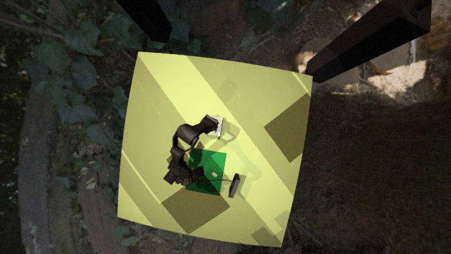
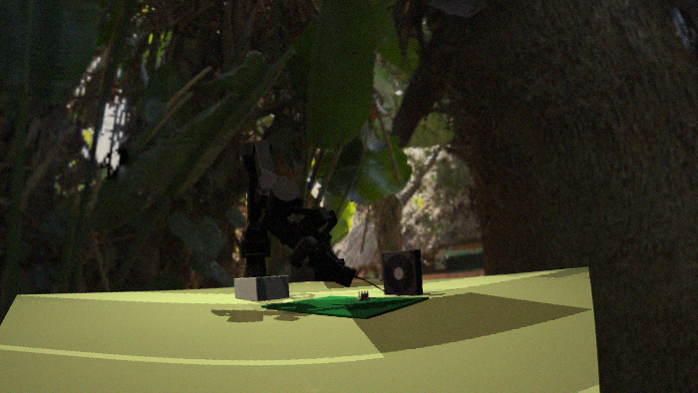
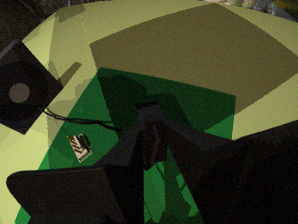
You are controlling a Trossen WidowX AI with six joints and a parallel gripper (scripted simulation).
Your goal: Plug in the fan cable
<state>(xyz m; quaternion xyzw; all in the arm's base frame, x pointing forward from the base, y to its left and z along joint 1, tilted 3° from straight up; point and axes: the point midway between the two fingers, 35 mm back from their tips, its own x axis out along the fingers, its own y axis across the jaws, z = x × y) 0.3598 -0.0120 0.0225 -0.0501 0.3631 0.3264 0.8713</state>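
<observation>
The green board lies 90 mm below my gripper tip, 40 mm behind it and 30 mm to the left of it. From my gripper tip the other things lie so: dark plug 10 mm below; then four-pin header 100 mm to the left, 80 mm below, 50 mm behind; then black fan 230 mm to the left, 40 mm behind, 20 mm below.
</observation>
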